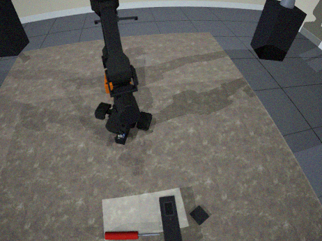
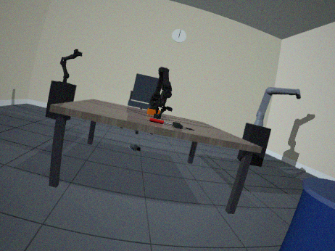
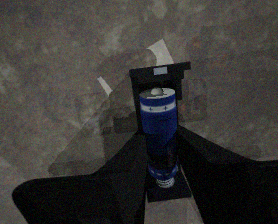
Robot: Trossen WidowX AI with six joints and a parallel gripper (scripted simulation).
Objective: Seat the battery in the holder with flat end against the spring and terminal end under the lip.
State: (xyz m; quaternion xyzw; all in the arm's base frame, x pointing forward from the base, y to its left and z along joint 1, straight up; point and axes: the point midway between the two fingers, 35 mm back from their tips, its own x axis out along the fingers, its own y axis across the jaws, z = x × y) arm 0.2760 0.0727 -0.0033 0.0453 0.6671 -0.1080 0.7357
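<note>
Right now the blue battery is 1 cm above my gripper tip. Also, from my gripper tip: long black block 32 cm ahead, 16 cm to the left; small black square 29 cm ahead, 25 cm to the left, 1 cm below; red-handled tool 35 cm ahead, 6 cm to the left.
</note>
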